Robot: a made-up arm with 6 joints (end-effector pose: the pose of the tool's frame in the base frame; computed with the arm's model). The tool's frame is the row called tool.
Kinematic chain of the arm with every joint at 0, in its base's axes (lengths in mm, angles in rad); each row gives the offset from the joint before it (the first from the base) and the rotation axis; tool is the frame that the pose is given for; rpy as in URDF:
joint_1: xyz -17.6 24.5 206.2 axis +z
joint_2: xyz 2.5 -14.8 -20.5 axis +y
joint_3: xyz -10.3 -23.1 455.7 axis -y
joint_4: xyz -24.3 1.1 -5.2 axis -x
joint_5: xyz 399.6 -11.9 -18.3 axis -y
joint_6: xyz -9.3 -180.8 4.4 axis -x
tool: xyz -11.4 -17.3 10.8 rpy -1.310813 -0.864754 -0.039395
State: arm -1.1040 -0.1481 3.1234 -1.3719 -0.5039 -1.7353
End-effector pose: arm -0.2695 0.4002 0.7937 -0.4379 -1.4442 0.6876
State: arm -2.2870 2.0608 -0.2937 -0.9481 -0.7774 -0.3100
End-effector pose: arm -0.1574 0.1123 -0.1554 2.3251 1.4262 -0.6944
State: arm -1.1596 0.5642 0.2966 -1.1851 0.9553 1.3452
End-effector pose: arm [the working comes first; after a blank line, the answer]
Working (the frame after each row of the table, in the pose's form):
after joint_1: -0.0176 0.0245 0.2062 0.0000 0.0000 -1.1596
after joint_2: -0.0302 0.0163 0.1857 0.3267 0.4989 -1.1273
after joint_3: 0.0426 -0.2083 0.5763 0.1551 0.2369 -1.1523
after joint_4: 0.0337 -0.1851 0.5777 1.1911 -0.4792 -1.1662
after joint_5: 0.1973 -0.5291 0.4548 0.5601 -1.1832 -1.6999
after joint_6: 0.1178 -0.5054 0.2937 -0.2838 0.1313 -2.0320

0.1107 -0.4870 0.3063 -1.9604 0.9355 -2.0055
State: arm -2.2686 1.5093 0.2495 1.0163 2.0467 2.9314
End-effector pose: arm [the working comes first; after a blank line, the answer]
Working (the frame after each row of the table, in the pose's form):
after joint_1: -0.0176 0.0245 0.2062 0.0000 0.0000 -2.2686
after joint_2: -0.0305 0.0321 0.1857 1.6414 0.7657 -1.7456
after joint_3: -0.3401 -0.3011 0.2240 1.3884 0.6477 -1.9046
after joint_4: -0.3313 -0.2923 0.2455 0.7080 1.3537 -1.2233
after joint_5: -0.4269 -0.3723 -0.1348 -0.6192 -0.3844 -1.1369
after joint_6: -0.5973 -0.4138 -0.0897 2.2502 -1.4084 0.6478

-0.5841 -0.4046 -0.1067 1.6300 -0.8198 -1.0422
